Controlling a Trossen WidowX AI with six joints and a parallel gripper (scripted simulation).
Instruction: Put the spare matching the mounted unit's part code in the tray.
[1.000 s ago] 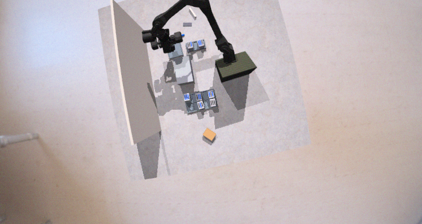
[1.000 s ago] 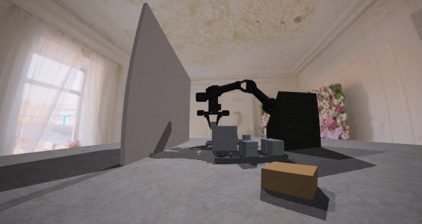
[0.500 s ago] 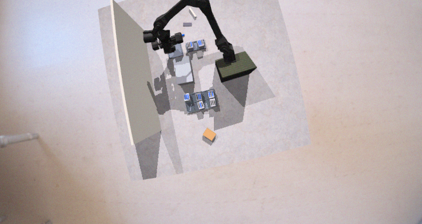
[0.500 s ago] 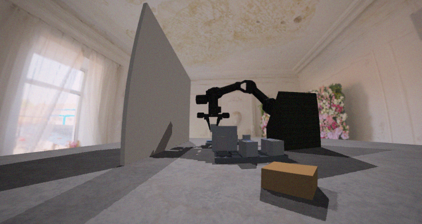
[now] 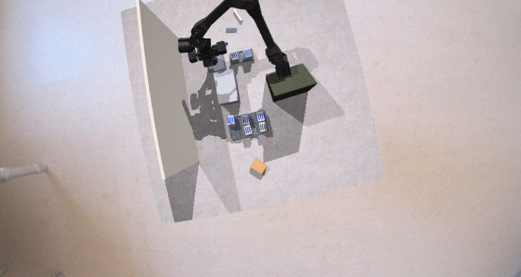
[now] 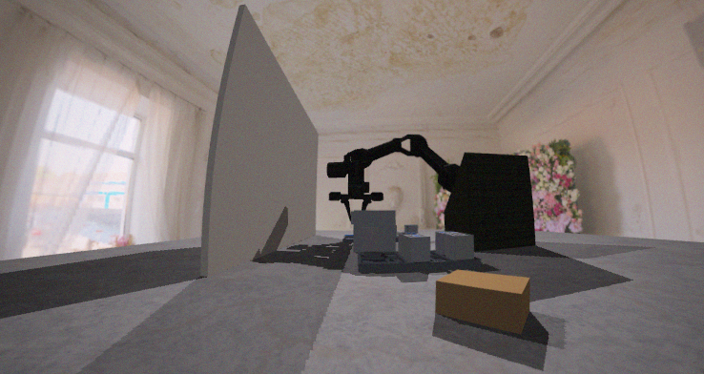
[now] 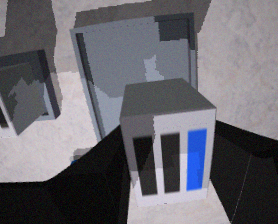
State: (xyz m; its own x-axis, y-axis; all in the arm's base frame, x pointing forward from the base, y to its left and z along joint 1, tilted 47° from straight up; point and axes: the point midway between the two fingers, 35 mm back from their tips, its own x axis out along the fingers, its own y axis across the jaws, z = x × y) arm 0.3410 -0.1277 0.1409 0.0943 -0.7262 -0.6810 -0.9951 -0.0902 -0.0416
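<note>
The flat grey tray is 6 cm below my gripper tip and 1 cm behind it. The rest, counted from my gripper tip: unit 19 cm to the left, 5 cm behind, 1 cm below; grey spare block 2 cm above; rack 15 cm behind, 6 cm below, 2 cm to the left.
</note>
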